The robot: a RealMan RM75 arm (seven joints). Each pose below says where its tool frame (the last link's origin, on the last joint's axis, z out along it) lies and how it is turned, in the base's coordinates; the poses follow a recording.
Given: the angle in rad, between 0 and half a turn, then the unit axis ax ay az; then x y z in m.
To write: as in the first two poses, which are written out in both.
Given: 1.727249 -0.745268 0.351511 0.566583 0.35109 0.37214 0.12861
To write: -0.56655 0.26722 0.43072 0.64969 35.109 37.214 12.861
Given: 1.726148 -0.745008 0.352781 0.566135 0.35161 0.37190 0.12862
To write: -0.56609 0.26806 0.43017 0.65010 35.161 37.190 12.862
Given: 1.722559 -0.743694 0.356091 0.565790 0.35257 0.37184 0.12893
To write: -0.56422 0.27016 0.42925 0.65147 35.257 37.184 12.893
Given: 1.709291 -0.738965 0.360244 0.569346 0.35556 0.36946 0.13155
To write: -0.55743 0.27175 0.42948 0.65649 35.556 36.946 13.155
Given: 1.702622 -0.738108 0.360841 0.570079 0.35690 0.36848 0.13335
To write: -0.55516 0.27140 0.42878 0.65900 35.690 36.848 13.335
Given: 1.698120 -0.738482 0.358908 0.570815 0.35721 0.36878 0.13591
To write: -0.55435 0.26942 0.42849 0.66069 35.721 36.878 13.591
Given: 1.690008 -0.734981 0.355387 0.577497 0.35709 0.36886 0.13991
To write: -0.54975 0.26582 0.43195 0.66373 35.709 36.886 13.991
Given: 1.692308 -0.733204 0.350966 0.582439 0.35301 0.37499 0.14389
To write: -0.54898 0.26278 0.43609 0.66287 35.301 37.499 14.389
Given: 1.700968 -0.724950 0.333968 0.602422 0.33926 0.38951 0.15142
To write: -0.54487 0.25101 0.45278 0.65962 33.926 38.951 15.142
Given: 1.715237 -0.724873 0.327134 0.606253 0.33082 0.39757 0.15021
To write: -0.54821 0.24741 0.45850 0.65424 33.082 39.757 15.021
